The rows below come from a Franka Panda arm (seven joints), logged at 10 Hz.
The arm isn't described. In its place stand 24 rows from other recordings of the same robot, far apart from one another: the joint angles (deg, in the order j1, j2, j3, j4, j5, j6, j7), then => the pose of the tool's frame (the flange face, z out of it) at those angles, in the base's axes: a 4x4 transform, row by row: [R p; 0 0 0 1], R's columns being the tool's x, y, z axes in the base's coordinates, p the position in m.
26.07 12.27 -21.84 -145.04 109.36 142.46 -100.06 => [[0.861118 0.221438 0.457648 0.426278], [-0.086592 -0.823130 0.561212 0.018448], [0.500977 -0.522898 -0.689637 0.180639], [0 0 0 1]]
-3.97 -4.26 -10.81 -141.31 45.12 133.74 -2.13 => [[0.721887 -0.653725 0.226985 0.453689], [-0.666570 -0.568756 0.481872 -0.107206], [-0.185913 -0.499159 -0.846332 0.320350], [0 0 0 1]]
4.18 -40.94 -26.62 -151.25 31.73 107.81 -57.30 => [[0.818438 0.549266 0.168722 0.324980], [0.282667 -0.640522 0.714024 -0.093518], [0.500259 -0.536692 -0.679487 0.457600], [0 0 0 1]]
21.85 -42.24 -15.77 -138.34 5.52 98.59 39.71 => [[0.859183 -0.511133 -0.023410 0.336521], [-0.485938 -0.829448 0.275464 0.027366], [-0.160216 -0.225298 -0.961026 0.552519], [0 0 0 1]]
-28.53 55.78 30.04 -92.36 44.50 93.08 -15.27 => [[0.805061 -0.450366 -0.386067 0.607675], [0.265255 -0.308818 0.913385 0.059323], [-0.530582 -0.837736 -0.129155 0.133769], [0 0 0 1]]
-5.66 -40.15 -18.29 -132.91 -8.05 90.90 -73.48 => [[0.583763 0.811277 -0.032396 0.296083], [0.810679 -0.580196 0.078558 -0.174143], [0.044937 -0.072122 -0.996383 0.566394], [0 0 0 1]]
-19.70 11.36 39.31 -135.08 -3.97 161.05 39.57 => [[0.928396 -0.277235 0.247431 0.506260], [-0.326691 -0.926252 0.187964 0.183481], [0.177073 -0.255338 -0.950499 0.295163], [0 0 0 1]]
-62.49 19.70 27.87 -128.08 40.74 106.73 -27.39 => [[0.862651 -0.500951 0.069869 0.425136], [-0.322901 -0.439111 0.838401 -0.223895], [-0.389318 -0.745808 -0.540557 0.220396], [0 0 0 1]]
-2.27 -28.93 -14.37 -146.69 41.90 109.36 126.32 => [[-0.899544 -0.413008 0.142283 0.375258], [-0.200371 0.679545 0.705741 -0.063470], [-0.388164 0.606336 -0.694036 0.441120], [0 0 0 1]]
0.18 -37.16 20.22 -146.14 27.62 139.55 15.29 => [[0.883826 -0.122181 0.451578 0.372682], [-0.263717 -0.927423 0.265218 0.154429], [0.386399 -0.353495 -0.851902 0.524057], [0 0 0 1]]
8.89 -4.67 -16.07 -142.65 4.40 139.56 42.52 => [[0.602670 -0.797240 0.034594 0.462176], [-0.797272 -0.599722 0.068489 -0.057293], [-0.033855 -0.068857 -0.997052 0.318617], [0 0 0 1]]
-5.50 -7.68 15.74 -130.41 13.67 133.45 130.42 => [[-0.604628 -0.779144 0.165407 0.504982], [-0.761191 0.626374 0.168059 0.097620], [-0.234549 -0.024293 -0.971801 0.427852], [0 0 0 1]]
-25.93 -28.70 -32.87 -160.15 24.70 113.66 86.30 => [[-0.796855 -0.515798 0.314602 0.205373], [-0.258134 0.761457 0.594600 -0.243685], [-0.546250 0.392600 -0.739916 0.318355], [0 0 0 1]]
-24.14 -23.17 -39.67 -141.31 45.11 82.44 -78.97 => [[0.754349 0.452455 0.475648 0.227167], [-0.191651 -0.541204 0.818760 -0.288835], [0.627875 -0.708790 -0.321543 0.427504], [0 0 0 1]]
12.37 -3.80 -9.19 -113.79 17.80 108.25 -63.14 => [[0.497015 0.867138 -0.032380 0.534497], [0.832655 -0.466082 0.299088 0.050856], [0.244259 -0.175613 -0.953676 0.493514], [0 0 0 1]]
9.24 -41.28 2.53 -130.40 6.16 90.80 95.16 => [[0.105207 -0.994364 0.013074 0.317513], [-0.991182 -0.103787 0.082386 0.082299], [-0.080565 -0.021627 -0.996515 0.608919], [0 0 0 1]]
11.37 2.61 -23.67 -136.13 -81.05 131.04 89.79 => [[0.695168 -0.696356 0.178409 0.483243], [-0.295840 -0.503339 -0.811867 -0.128820], [0.655149 0.511604 -0.555915 0.307931], [0 0 0 1]]
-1.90 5.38 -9.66 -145.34 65.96 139.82 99.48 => [[-0.922589 -0.287108 0.257680 0.429936], [-0.110747 0.836928 0.535992 -0.087675], [-0.369547 0.465963 -0.803937 0.224662], [0 0 0 1]]
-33.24 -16.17 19.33 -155.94 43.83 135.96 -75.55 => [[0.858007 0.485852 0.166651 0.373660], [0.402778 -0.837760 0.368684 -0.092395], [0.318739 -0.249210 -0.914494 0.302566], [0 0 0 1]]
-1.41 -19.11 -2.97 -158.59 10.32 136.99 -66.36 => [[0.582671 0.812319 -0.025152 0.369212], [0.806496 -0.574122 0.141239 -0.025269], [0.100291 -0.102581 -0.989656 0.309532], [0 0 0 1]]
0.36 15.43 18.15 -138.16 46.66 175.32 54.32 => [[0.155138 -0.926113 0.343870 0.499267], [-0.965173 -0.067869 0.252656 0.109426], [-0.210650 -0.371090 -0.904389 0.232673], [0 0 0 1]]
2.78 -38.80 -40.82 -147.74 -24.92 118.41 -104.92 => [[0.095551 0.992024 0.082207 0.290649], [0.995404 -0.095748 -0.001545 -0.254956], [0.006339 0.081977 -0.996614 0.430105], [0 0 0 1]]
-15.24 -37.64 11.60 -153.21 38.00 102.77 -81.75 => [[0.488350 0.868286 -0.087140 0.330127], [0.770044 -0.381799 0.511138 0.029577], [0.410544 -0.316716 -0.855070 0.424294], [0 0 0 1]]
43.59 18.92 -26.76 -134.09 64.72 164.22 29.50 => [[0.344331 -0.886003 0.310540 0.506754], [-0.932890 -0.285680 0.219325 0.095092], [-0.105608 -0.365220 -0.924912 0.223650], [0 0 0 1]]
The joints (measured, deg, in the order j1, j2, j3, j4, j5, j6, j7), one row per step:
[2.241, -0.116, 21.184, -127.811, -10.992, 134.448, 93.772]
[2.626, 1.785, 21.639, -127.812, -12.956, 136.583, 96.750]
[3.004, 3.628, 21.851, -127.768, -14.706, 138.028, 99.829]
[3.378, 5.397, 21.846, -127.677, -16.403, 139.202, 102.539]
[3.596, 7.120, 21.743, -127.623, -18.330, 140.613, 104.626]
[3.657, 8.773, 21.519, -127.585, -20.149, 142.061, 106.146]
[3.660, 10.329, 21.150, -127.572, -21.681, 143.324, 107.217]
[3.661, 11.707, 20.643, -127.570, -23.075, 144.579, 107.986]
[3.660, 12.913, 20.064, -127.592, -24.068, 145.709, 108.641]
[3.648, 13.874, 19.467, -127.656, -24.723, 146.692, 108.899]
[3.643, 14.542, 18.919, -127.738, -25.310, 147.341, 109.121]
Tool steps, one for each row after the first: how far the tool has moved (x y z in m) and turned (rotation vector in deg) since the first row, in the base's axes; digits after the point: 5 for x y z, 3 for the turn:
[0.00130, 0.00931, -0.01294, 0.145, -0.751, -0.523]
[0.00214, 0.01603, -0.02631, 0.221, -0.944, -1.582]
[0.00315, 0.02076, -0.03928, 0.190, -0.981, -2.537]
[0.00479, 0.02363, -0.05187, 0.082, -1.233, -2.891]
[0.00705, 0.02425, -0.06408, 0.008, -1.464, -2.989]
[0.00939, 0.02287, -0.07612, -0.077, -1.473, -3.049]
[0.01193, 0.02028, -0.08684, -0.128, -1.552, -3.025]
[0.01432, 0.01680, -0.09653, -0.053, -1.532, -3.264]
[0.01641, 0.01274, -0.10461, 0.041, -1.461, -3.415]
[0.01795, 0.00866, -0.11068, -0.031, -1.396, -3.581]

